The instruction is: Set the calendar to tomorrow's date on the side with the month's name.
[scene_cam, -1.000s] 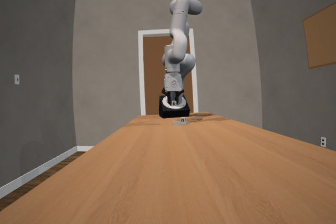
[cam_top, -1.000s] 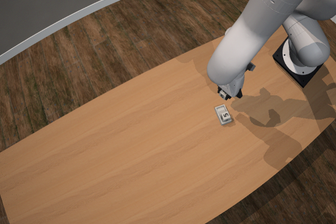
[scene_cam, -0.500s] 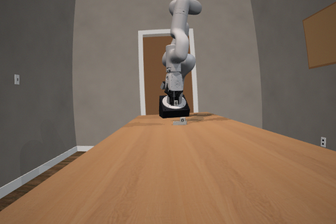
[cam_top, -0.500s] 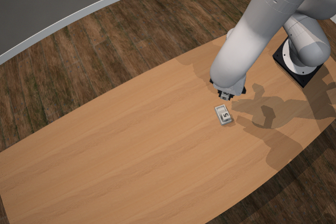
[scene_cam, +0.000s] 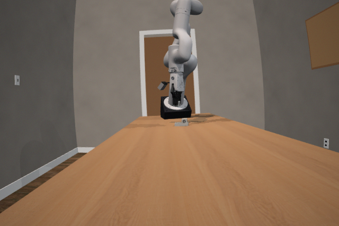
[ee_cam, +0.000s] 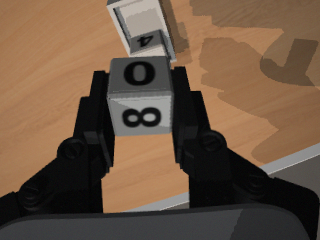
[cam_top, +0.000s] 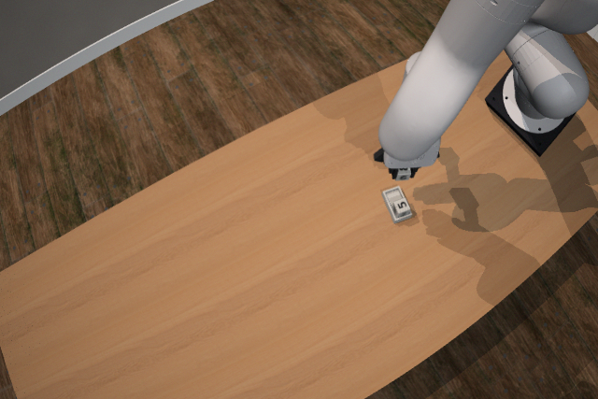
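Now: the white digit cube 20 mm below my hand. Also, from my hand: calendar tray: 10 mm ahead, 20 mm to the left, 130 mm below.
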